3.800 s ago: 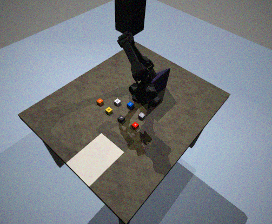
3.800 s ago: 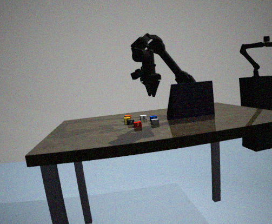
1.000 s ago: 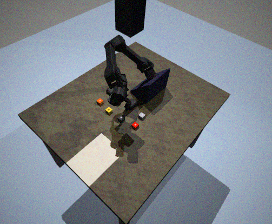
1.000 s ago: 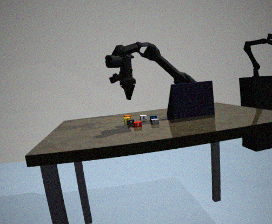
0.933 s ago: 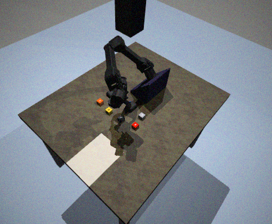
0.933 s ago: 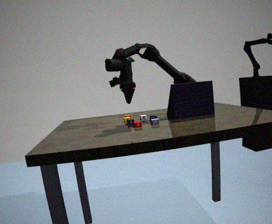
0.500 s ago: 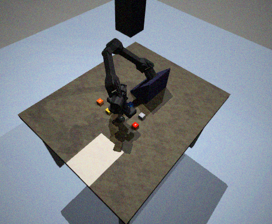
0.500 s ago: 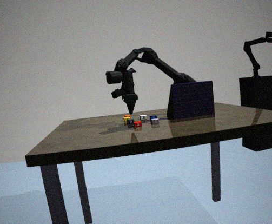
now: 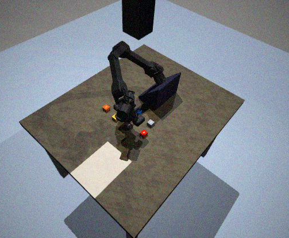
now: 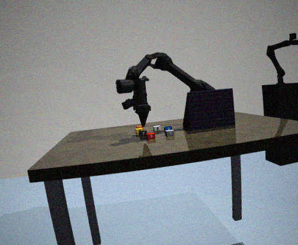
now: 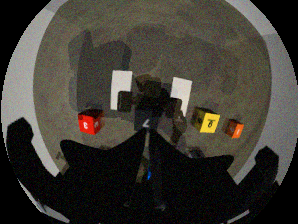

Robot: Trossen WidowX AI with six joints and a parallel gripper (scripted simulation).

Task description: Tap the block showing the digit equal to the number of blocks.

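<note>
Now: gripper tip 30 mm above the black block. The rest, counted from my gripper tip: yellow block 100 mm to the right, 30 mm below, 10 mm ahead; red block 100 mm to the left, 30 mm below, 20 mm behind; blue block 120 mm behind, 30 mm to the right, 30 mm below.
</note>
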